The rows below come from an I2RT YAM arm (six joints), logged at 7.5 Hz.
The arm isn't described. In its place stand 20 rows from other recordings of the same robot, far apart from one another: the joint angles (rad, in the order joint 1, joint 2, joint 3, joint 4, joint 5, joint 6), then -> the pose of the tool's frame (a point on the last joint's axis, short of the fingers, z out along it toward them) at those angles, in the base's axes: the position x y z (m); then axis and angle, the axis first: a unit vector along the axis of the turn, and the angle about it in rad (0 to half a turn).
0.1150 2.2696 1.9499 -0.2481 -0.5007 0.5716 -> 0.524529, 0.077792, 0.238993, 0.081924, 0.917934, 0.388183, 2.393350
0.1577 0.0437 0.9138 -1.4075 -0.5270 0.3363 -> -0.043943, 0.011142, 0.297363, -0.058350, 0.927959, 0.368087, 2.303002
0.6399 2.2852 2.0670 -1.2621 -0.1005 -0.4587 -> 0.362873, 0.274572, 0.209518, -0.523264, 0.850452, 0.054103, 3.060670
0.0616 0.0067 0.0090 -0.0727 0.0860 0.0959 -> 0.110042, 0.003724, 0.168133, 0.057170, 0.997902, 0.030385, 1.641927
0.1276 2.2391 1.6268 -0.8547 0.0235 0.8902 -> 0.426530, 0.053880, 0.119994, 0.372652, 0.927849, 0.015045, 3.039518
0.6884 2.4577 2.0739 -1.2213 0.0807 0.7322 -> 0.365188, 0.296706, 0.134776, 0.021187, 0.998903, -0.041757, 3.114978
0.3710 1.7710 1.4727 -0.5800 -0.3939 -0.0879 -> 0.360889, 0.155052, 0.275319, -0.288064, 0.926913, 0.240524, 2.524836
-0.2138 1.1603 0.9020 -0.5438 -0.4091 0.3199 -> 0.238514, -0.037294, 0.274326, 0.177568, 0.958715, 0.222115, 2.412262
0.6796 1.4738 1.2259 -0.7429 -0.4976 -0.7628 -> 0.226060, 0.204504, 0.286246, -0.695307, 0.679534, 0.234056, 2.559992
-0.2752 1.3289 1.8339 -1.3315 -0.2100 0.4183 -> 0.209762, -0.051518, 0.460816, 0.298277, 0.945342, 0.131752, 2.418524
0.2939 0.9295 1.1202 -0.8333 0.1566 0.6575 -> 0.172589, 0.046436, 0.364982, 0.216526, 0.963508, 0.157380, 2.255415
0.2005 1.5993 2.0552 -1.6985 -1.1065 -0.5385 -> 0.238726, 0.080999, 0.453991, -0.393202, 0.771376, 0.500371, 2.689339
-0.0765 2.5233 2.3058 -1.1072 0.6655 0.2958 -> 0.508972, -0.061058, 0.173316, 0.215465, 0.924952, -0.313112, 2.838872
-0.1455 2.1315 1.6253 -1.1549 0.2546 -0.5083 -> 0.388514, -0.065993, 0.162753, 0.185041, -0.976986, 0.106101, 2.975149
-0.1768 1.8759 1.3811 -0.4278 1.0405 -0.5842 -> 0.387338, -0.100400, 0.228429, -0.011400, 0.840338, -0.541942, 2.978301
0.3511 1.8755 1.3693 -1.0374 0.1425 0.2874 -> 0.326199, 0.114095, 0.189828, -0.030812, 0.997514, -0.063369, 3.071140
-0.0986 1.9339 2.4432 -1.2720 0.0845 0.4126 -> 0.375434, -0.040157, 0.456494, 0.270185, 0.962481, 0.025086, 2.331559
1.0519 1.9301 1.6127 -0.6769 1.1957 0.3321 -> 0.232966, 0.341133, 0.268208, -0.151981, 0.937812, -0.312105, 2.035570
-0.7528 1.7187 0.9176 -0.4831 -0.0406 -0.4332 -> 0.222451, -0.206420, 0.135333, 0.155911, 0.985717, -0.063669, 2.881602
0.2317 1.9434 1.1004 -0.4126 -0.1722 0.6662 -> 0.346740, 0.088077, 0.112673, 0.199991, 0.968984, 0.145165, 2.933197
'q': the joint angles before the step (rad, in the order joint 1, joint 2, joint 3, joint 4, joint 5, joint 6). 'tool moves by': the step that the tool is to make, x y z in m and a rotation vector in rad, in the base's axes. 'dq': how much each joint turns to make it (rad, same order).
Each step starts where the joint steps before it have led.
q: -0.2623, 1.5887, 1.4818, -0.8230, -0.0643, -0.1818
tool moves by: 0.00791, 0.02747, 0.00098, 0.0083, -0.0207, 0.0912
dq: 0.0820, 0.0011, 0.0000, 0.0195, -0.0156, 0.0004
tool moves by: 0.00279, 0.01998, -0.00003, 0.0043, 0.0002, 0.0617
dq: 0.0584, 0.0000, 0.0001, -0.0009, -0.0053, 0.0000
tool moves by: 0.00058, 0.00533, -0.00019, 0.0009, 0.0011, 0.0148
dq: 0.0157, 0.0004, -0.0001, -0.0006, -0.0001, 0.0012
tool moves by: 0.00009, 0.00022, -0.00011, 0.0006, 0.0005, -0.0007
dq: 0.0007, 0.0004, 0.0000, -0.0001, 0.0004, 0.0015
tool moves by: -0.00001, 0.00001, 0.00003, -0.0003, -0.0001, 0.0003
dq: 0.0000, -0.0001, 0.0000, 0.0000, 0.0001, -0.0004
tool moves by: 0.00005, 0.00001, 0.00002, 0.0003, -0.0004, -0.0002
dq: 0.0000, 0.0001, 0.0000, 0.0004, -0.0001, 0.0004
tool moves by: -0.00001, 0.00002, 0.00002, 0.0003, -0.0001, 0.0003
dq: 0.0000, -0.0001, 0.0000, 0.0000, -0.0004, 0.0000
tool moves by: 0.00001, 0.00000, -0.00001, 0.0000, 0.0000, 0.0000
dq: 0.0000, 0.0000, 0.0000, 0.0000, 0.0000, 0.0000
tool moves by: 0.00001, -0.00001, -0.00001, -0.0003, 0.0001, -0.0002
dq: 0.0000, 0.0001, 0.0000, -0.0001, 0.0004, 0.0000
